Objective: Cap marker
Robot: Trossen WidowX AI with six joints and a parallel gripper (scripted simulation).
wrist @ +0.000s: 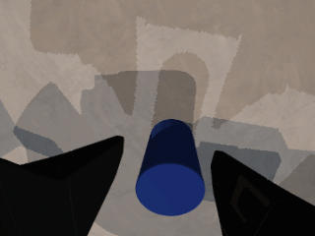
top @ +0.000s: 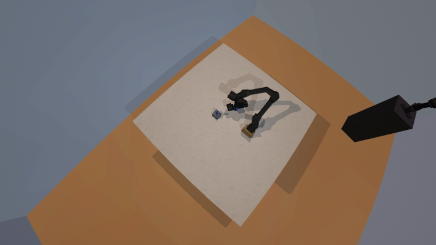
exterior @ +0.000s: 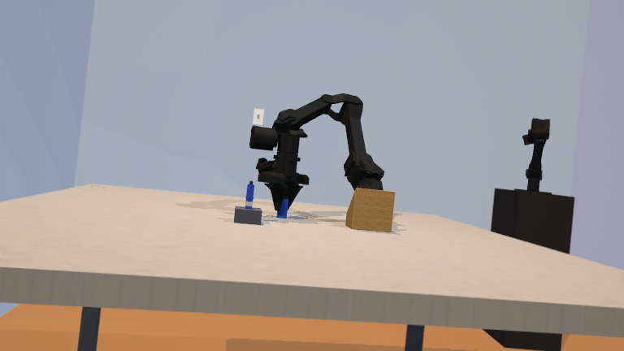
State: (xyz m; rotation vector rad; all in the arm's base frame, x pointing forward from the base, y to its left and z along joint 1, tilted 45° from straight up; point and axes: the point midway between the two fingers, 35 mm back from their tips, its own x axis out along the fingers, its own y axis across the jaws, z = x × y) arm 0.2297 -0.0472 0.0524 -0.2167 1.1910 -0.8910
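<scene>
Right now my gripper tip is 17 cm to the right of the dark grey holder block and 8 cm short of it. The rest, counted from my gripper tip: blue cap (1 cm above).
</scene>
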